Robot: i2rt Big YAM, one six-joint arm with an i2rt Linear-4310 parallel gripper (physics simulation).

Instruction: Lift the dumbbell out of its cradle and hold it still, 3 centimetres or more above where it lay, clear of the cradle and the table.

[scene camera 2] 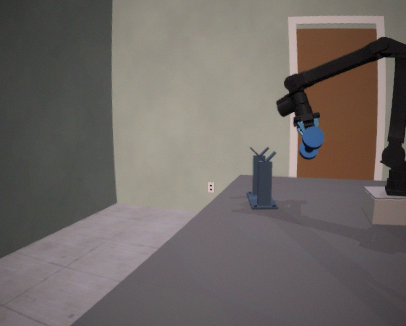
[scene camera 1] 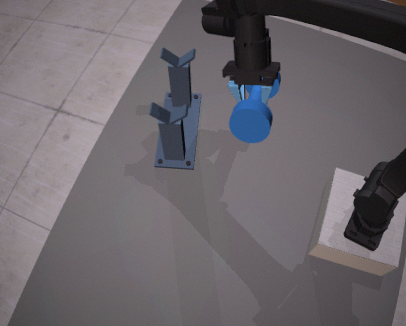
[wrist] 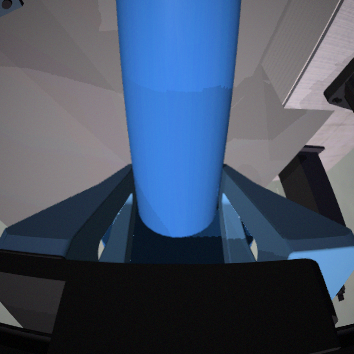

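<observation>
The blue dumbbell hangs in the air, its round end discs showing in both scene views and its bar in the wrist view. My gripper is shut on the dumbbell's bar, with a finger on each side. The blue-grey cradle stands upright on the table, its two V-shaped tops holding nothing. The dumbbell is to the right of the cradle in both scene views, apart from it, and higher than its tops in scene camera 2.
The arm's base stands on a pale block at the right. A corner of the cradle's base plate shows at the top left of the wrist view. The table's left edge borders the tiled floor. A brown door is behind the arm.
</observation>
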